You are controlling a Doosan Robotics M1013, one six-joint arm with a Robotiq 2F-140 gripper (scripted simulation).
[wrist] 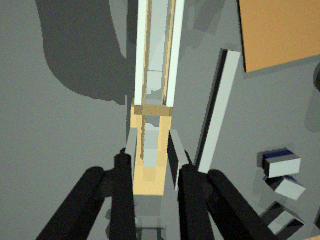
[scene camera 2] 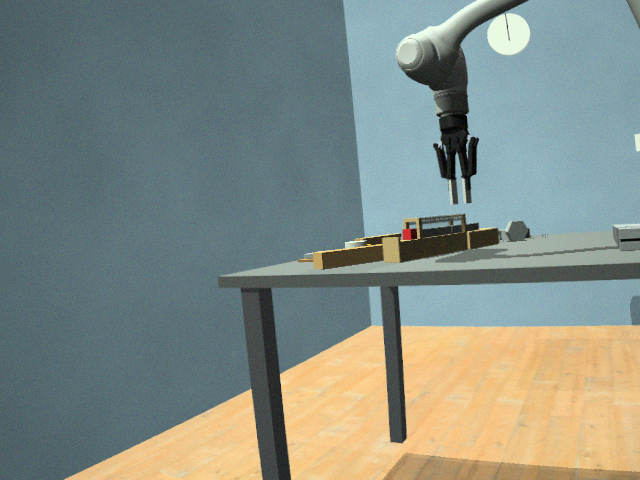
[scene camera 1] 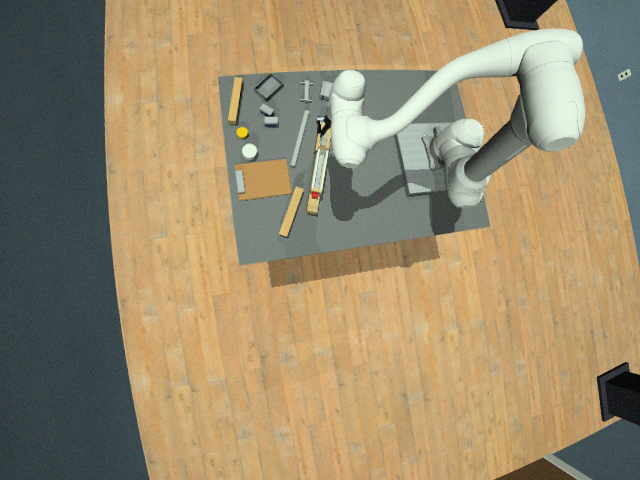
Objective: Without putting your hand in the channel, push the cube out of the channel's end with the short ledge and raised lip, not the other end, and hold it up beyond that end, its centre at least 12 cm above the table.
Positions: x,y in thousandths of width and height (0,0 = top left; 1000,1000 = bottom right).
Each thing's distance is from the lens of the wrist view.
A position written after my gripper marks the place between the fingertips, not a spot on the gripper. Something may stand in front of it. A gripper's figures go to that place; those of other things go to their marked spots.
my gripper (wrist: 477,581): 0.21 m
long grey bar (wrist: 717,252): 0.31 m
